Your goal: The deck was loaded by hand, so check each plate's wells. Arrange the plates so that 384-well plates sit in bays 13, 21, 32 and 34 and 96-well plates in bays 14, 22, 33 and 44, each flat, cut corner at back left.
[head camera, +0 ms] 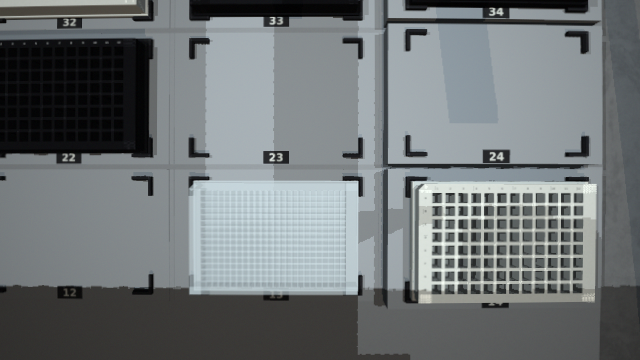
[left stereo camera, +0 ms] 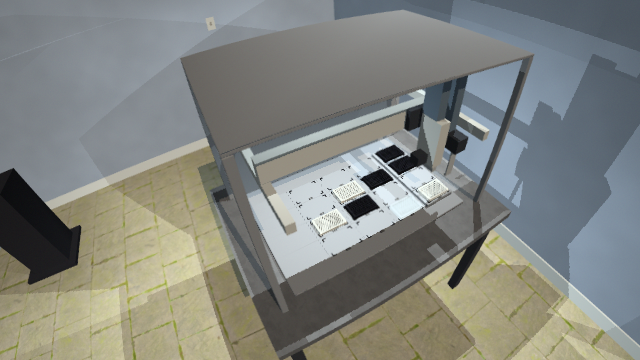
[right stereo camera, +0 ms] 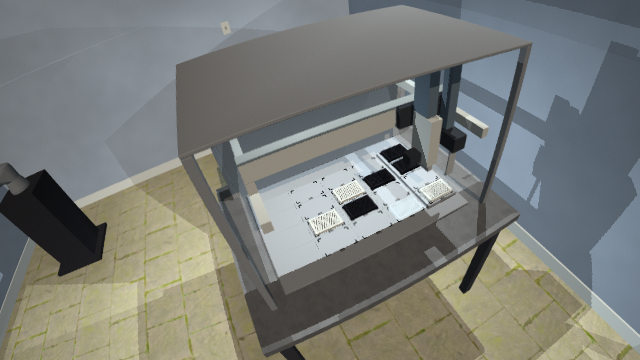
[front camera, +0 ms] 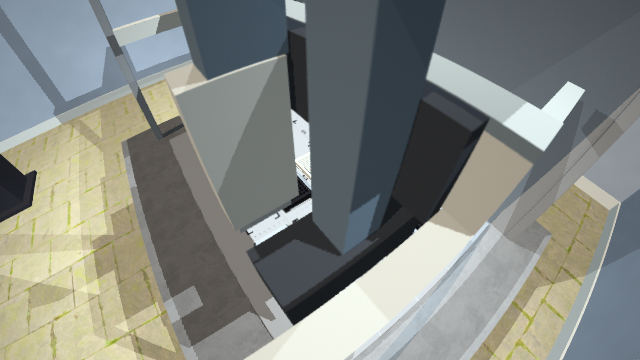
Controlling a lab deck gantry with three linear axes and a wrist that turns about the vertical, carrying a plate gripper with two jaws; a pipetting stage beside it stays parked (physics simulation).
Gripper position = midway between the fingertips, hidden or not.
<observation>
In view: the gripper (front camera: 334,292), a clear 384-well plate (head camera: 245,237), a bay 14 (head camera: 396,247) and a frame post (left stereo camera: 526,63).
</observation>
